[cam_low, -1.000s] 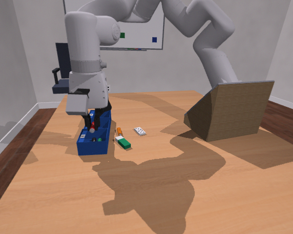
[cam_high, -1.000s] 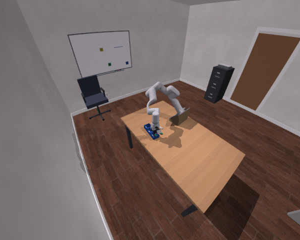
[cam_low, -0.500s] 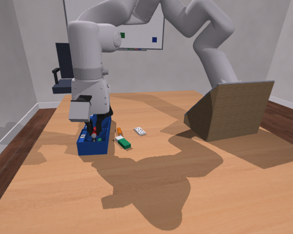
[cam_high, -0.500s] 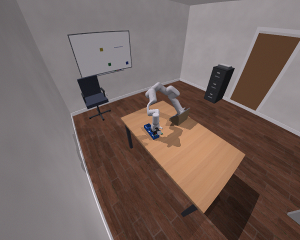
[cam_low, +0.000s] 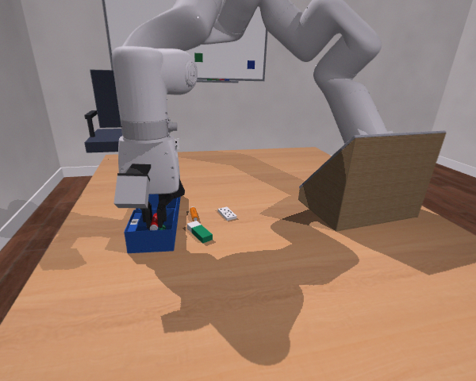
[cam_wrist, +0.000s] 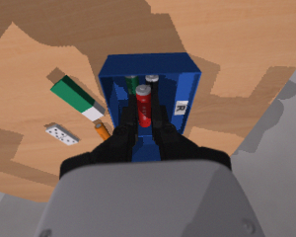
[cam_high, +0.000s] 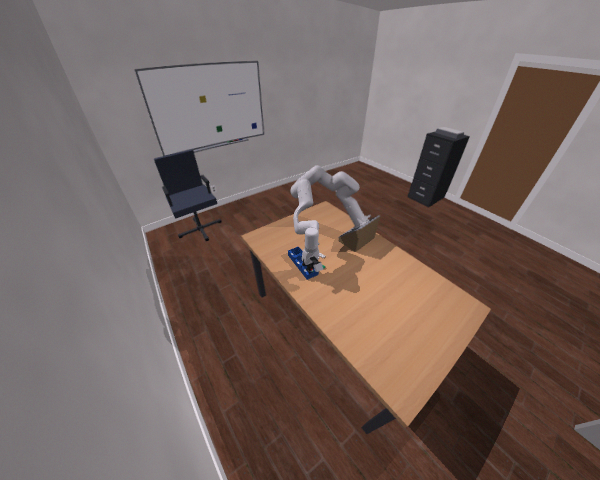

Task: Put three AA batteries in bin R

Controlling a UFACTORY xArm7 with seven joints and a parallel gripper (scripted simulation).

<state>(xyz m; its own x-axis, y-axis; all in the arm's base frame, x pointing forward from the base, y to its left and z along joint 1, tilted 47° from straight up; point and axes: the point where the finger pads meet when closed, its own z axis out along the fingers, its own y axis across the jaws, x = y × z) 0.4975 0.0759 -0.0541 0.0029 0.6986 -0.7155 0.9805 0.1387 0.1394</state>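
My hand is 2 cm above the red battery. Round my hand: bin (1 cm ahead, 8 cm to the right, 3 cm below); then green AA battery (1 cm behind, 4 cm below); then black AA battery (1 cm ahead, 4 cm below).
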